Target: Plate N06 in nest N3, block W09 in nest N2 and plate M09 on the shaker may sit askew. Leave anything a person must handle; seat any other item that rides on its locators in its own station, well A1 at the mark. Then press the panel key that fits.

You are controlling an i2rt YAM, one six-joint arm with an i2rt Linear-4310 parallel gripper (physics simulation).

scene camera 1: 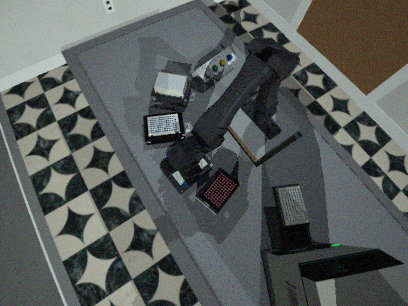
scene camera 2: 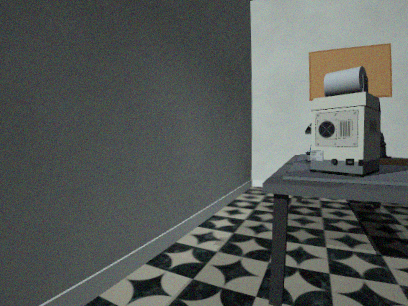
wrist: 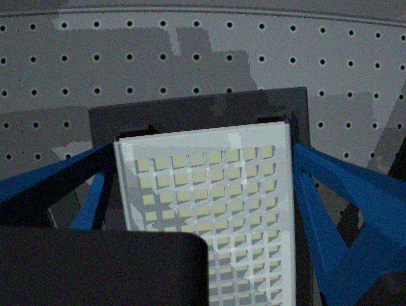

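Note:
My gripper (scene camera 1: 193,175) (wrist: 203,153) is open; its blue fingers stand on either side of a clear-rimmed plate with pale yellow wells (wrist: 217,175). That plate lies in a dark nest (wrist: 200,111); the arm largely hides it in scene camera 1. Whether it is fully seated I cannot tell. In scene camera 1, a white-welled plate (scene camera 1: 164,124) sits in a black holder, a white-topped block (scene camera 1: 171,83) sits on a dark station behind it, and a plate with pink-red wells (scene camera 1: 218,190) lies to the gripper's right. The panel (scene camera 1: 201,71) shows green, yellow and blue keys. Labels are unreadable.
A grey-white plate (scene camera 1: 292,205) rests on a dark support by the large machine (scene camera 1: 285,280) (scene camera 2: 337,131). An angled brown-and-dark bar (scene camera 1: 243,145) lies near the arm. The perforated table (wrist: 145,42) has a raised edge. The arm spans over the middle of the table.

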